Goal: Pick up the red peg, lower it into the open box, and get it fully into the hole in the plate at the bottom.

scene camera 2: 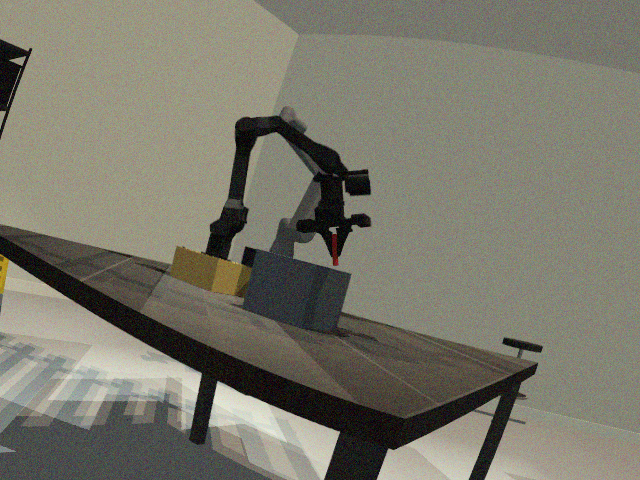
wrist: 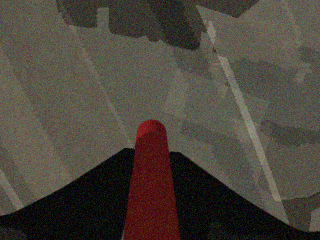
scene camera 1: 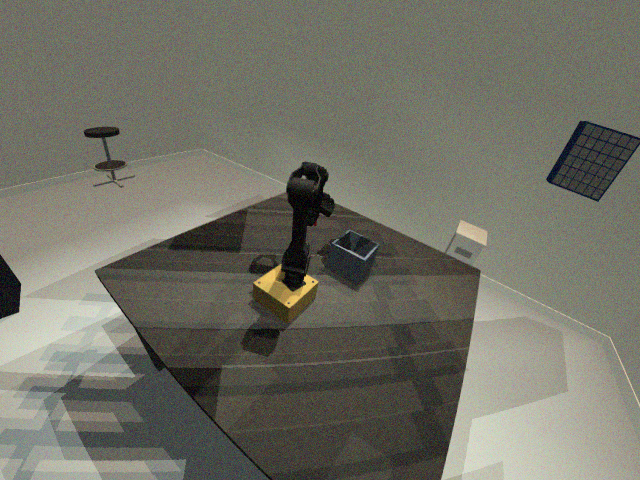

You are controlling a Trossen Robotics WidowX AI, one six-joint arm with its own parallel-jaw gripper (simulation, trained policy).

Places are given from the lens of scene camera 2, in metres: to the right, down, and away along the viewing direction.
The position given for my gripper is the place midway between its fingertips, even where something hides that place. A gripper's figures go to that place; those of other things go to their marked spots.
my gripper (scene camera 2: 335,256): 0.04, 0.04, 1.54
blue-grey box (scene camera 2: 306,295): -0.03, 0.12, 1.24
